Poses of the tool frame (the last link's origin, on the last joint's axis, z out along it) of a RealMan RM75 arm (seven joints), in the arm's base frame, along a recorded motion.
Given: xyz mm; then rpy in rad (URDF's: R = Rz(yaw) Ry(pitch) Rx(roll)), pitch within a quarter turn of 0, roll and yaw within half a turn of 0.
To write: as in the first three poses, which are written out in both.
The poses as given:
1: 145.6 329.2 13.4 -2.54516 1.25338 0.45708
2: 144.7 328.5 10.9 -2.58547 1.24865 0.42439
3: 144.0 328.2 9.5 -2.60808 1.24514 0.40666
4: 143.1 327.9 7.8 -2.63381 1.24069 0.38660
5: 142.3 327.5 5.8 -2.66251 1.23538 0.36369
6: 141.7 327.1 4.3 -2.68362 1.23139 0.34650
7: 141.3 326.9 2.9 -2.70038 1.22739 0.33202
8: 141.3 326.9 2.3 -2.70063 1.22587 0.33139
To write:
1: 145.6 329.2 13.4 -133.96 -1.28 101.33
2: 144.7 328.5 10.9 -134.95 -1.26 101.05
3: 144.0 328.2 9.5 -135.55 -1.31 100.86
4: 143.1 327.9 7.8 -136.26 -1.36 100.62
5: 142.3 327.5 5.8 -137.05 -1.38 100.32
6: 141.7 327.1 4.3 -137.63 -1.35 100.09
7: 141.3 326.9 2.9 -138.10 -1.29 99.83
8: 141.3 326.9 2.3 -138.15 -1.29 99.71
